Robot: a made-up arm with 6 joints. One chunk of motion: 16 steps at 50 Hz.
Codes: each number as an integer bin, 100 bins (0 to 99) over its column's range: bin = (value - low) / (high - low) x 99, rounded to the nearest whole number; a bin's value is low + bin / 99 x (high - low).
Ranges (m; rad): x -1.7..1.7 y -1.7..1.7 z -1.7..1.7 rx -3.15..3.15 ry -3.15..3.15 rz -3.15..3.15
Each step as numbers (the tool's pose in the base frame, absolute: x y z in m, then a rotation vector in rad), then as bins.
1 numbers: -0.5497 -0.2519 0.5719 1.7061 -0.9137 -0.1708
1 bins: 33 42 66 76 35 47
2 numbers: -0.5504 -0.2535 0.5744 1.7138 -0.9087 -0.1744
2 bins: 33 42 66 76 35 47
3 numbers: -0.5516 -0.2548 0.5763 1.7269 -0.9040 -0.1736
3 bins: 33 42 66 77 35 47
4 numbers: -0.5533 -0.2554 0.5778 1.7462 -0.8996 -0.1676
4 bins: 33 42 66 77 35 47
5 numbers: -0.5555 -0.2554 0.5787 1.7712 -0.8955 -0.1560
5 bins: 33 42 66 77 35 47
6 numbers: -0.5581 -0.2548 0.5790 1.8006 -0.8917 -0.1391
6 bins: 33 42 66 78 35 47
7 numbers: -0.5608 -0.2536 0.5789 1.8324 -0.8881 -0.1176
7 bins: 33 42 66 78 36 48
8 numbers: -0.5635 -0.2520 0.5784 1.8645 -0.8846 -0.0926
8 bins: 33 42 66 79 36 48
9 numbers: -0.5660 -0.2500 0.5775 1.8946 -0.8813 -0.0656
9 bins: 33 42 66 79 36 48
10 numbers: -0.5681 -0.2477 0.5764 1.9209 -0.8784 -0.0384
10 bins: 33 42 66 80 36 49
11 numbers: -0.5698 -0.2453 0.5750 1.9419 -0.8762 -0.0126
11 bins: 33 42 66 80 36 49
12 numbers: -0.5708 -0.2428 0.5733 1.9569 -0.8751 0.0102
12 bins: 33 42 66 80 36 50
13 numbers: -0.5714 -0.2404 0.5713 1.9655 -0.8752 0.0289
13 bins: 33 43 66 80 36 50
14 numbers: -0.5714 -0.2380 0.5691 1.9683 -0.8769 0.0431
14 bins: 33 43 66 80 36 50
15 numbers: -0.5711 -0.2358 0.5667 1.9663 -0.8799 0.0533
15 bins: 33 43 66 80 36 50
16 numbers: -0.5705 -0.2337 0.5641 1.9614 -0.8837 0.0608
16 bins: 33 43 66 80 36 50
